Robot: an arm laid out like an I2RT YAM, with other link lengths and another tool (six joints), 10 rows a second.
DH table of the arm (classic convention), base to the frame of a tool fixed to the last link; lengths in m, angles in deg. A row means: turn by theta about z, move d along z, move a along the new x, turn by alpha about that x. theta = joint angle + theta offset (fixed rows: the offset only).
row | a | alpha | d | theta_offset
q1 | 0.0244 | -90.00 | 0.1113 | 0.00
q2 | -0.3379 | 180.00 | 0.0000 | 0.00
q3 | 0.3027 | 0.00 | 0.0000 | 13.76
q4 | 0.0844 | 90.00 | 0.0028 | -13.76
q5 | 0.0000 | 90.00 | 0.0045 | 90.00
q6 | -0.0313 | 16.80 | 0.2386 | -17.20
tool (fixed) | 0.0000 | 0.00 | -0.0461 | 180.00
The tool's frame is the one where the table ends.
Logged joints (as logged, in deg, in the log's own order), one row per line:
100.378 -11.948 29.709 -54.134 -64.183 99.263
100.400 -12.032 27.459 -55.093 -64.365 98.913
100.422 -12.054 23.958 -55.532 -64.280 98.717
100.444 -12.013 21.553 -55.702 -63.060 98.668
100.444 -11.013 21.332 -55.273 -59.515 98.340
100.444 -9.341 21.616 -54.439 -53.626 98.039
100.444 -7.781 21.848 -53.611 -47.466 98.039
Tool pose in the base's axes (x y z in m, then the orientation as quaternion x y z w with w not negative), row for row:
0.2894 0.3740 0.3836 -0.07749 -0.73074 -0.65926 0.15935
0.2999 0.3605 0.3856 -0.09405 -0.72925 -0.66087 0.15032
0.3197 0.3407 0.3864 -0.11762 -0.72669 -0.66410 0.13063
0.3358 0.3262 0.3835 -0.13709 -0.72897 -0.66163 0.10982
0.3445 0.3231 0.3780 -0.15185 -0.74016 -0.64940 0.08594
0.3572 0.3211 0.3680 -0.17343 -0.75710 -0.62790 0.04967
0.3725 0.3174 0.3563 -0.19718 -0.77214 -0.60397 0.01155
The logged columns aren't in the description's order. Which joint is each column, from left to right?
Columns, left to right: q3, q6, q1, q4, q5, q2.
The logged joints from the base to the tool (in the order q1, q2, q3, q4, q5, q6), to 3 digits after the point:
29.709 99.263 100.378 -54.134 -64.183 -11.948
27.459 98.913 100.400 -55.093 -64.365 -12.032
23.958 98.717 100.422 -55.532 -64.280 -12.054
21.553 98.668 100.444 -55.702 -63.060 -12.013
21.332 98.340 100.444 -55.273 -59.515 -11.013
21.616 98.039 100.444 -54.439 -53.626 -9.341
21.848 98.039 100.444 -53.611 -47.466 -7.781

